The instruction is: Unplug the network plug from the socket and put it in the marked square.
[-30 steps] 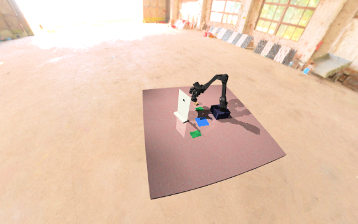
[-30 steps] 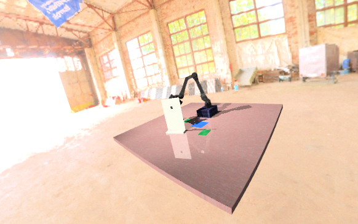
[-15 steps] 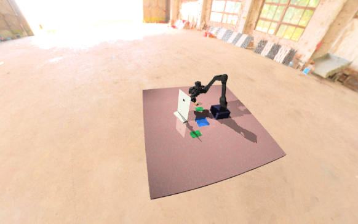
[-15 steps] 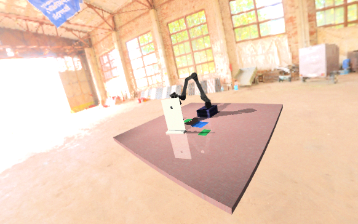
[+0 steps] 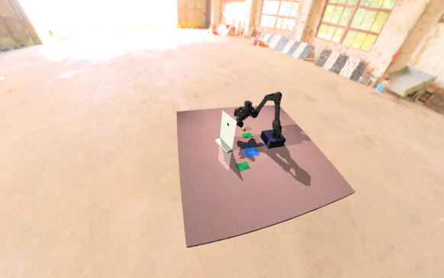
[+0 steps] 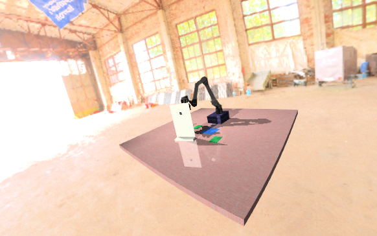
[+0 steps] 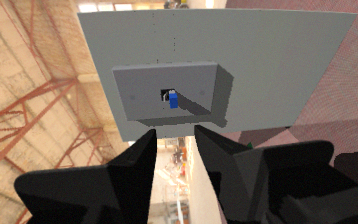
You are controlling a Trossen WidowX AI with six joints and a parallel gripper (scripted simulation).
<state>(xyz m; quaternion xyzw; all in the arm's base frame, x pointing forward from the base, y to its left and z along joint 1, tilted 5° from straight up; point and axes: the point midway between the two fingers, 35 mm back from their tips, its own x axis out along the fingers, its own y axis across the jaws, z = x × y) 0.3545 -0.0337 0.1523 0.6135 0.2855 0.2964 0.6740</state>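
Right now my gripper tip is 5 cm short of the network plug and 4 cm to the right of it. The rest, counted from my gripper tip: blue square: 21 cm below, 14 cm behind, 12 cm to the left; then white upright panel: 8 cm below, 7 cm ahead, 5 cm to the left.
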